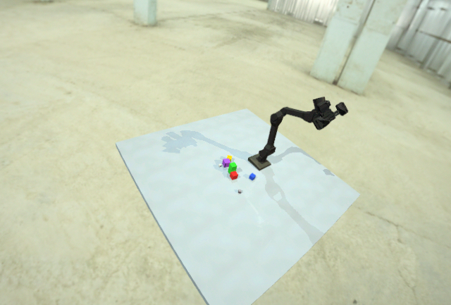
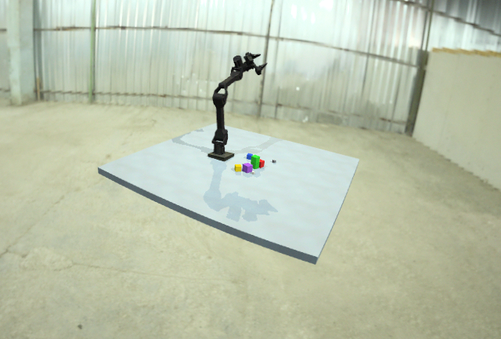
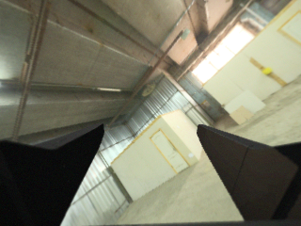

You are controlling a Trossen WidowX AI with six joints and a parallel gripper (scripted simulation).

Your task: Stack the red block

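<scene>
Now: the red block 20 cm ahead of my gripper tip, 35 cm to the right of it and 62 cm below it. Round my gripper tip: small grey object (25 cm ahead, 23 cm to the right, 63 cm below); purple block (17 cm ahead, 47 cm to the right, 62 cm below); blue block (9 cm ahead, 28 cm to the right, 63 cm below).
</scene>
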